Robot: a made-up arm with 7 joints.
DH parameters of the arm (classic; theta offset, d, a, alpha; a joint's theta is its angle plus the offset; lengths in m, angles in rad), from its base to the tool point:
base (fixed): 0 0 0 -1.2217
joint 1: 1.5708 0 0 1.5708
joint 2: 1.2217 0 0 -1.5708
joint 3: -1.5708 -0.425 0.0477 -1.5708
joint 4: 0 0 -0.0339 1.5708
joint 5: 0 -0.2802 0 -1.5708
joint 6: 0 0 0 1.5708
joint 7: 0 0 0 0
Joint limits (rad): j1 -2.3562..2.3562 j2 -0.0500..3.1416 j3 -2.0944..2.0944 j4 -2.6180..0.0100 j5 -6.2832..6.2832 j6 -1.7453..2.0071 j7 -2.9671..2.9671
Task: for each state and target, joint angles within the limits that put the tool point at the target. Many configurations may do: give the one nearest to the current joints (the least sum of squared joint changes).
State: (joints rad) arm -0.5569 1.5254 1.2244 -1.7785 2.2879 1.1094 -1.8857
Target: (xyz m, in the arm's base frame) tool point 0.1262 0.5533 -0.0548
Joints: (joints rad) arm -0.3005 0.8250 1.4194 -1.5411 2.2879 1.1094 -1.8857
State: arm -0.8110 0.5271 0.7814 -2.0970 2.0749 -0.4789 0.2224
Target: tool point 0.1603 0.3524 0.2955
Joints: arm -1.1475 1.1381 0.8675 -1.9082 2.0749 -0.4789 0.2224
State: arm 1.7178 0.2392 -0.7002 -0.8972 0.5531 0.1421 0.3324
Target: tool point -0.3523 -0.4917 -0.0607
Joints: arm 2.0779 -0.0500 -1.3323 -1.3437 0.5531 0.1421 0.3324
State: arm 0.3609 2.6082 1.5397 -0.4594 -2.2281 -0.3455 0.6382
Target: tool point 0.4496 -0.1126 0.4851
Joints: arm 0.6884 3.0241 1.4372 -0.9131 -2.2281 -0.3455 0.6382
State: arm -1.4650 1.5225 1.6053 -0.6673 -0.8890 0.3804 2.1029
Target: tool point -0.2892 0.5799 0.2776
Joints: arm -1.3647 2.1454 1.5570 -0.4734 -0.8890 0.3804 2.1029
